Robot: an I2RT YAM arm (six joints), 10 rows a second.
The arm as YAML. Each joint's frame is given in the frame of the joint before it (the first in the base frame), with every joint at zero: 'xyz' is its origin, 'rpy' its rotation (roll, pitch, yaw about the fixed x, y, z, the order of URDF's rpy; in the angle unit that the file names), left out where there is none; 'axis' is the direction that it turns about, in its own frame. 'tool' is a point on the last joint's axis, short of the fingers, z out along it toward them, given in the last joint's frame.
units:
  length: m
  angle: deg
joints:
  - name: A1
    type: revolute
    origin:
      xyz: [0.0, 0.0, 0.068]
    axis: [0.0, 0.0, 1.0]
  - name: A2
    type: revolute
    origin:
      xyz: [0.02, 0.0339, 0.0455]
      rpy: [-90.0, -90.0, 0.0]
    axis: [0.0, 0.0, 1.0]
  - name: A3
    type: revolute
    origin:
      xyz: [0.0, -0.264, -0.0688]
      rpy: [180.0, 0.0, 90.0]
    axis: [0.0, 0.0, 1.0]
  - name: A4
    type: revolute
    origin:
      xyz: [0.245, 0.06, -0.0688]
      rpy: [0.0, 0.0, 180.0]
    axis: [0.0, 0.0, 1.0]
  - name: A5
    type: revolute
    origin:
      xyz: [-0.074, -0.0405, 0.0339]
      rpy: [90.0, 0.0, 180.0]
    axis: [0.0, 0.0, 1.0]
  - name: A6
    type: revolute
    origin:
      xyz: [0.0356, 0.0, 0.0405]
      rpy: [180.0, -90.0, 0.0]
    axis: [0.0, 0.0, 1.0]
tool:
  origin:
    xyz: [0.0, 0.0, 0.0]
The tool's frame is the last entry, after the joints.
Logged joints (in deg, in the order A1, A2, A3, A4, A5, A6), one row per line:
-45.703 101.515 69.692 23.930 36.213 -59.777
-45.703 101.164 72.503 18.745 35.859 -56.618
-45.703 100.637 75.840 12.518 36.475 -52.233
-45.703 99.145 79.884 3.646 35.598 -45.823
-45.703 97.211 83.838 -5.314 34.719 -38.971
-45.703 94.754 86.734 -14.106 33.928 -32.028
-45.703 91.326 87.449 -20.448 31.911 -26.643
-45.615 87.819 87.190 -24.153 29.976 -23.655
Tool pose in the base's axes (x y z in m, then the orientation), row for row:
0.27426 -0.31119 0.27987 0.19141 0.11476 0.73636 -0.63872
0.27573 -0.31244 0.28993 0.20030 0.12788 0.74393 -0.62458
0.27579 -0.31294 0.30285 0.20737 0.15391 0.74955 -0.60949
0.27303 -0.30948 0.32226 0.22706 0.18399 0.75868 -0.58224
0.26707 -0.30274 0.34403 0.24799 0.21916 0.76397 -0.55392
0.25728 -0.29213 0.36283 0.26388 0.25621 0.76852 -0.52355
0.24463 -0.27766 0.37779 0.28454 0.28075 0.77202 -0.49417
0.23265 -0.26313 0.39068 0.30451 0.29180 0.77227 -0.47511
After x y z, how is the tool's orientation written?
As a quaternion, w x y z.
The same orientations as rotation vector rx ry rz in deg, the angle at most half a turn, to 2 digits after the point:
18.47 118.48 -102.77
20.48 119.13 -100.02
24.55 119.58 -97.23
29.05 119.78 -91.92
34.22 119.30 -86.50
39.68 119.04 -81.09
43.03 118.33 -75.74
44.28 117.19 -72.10

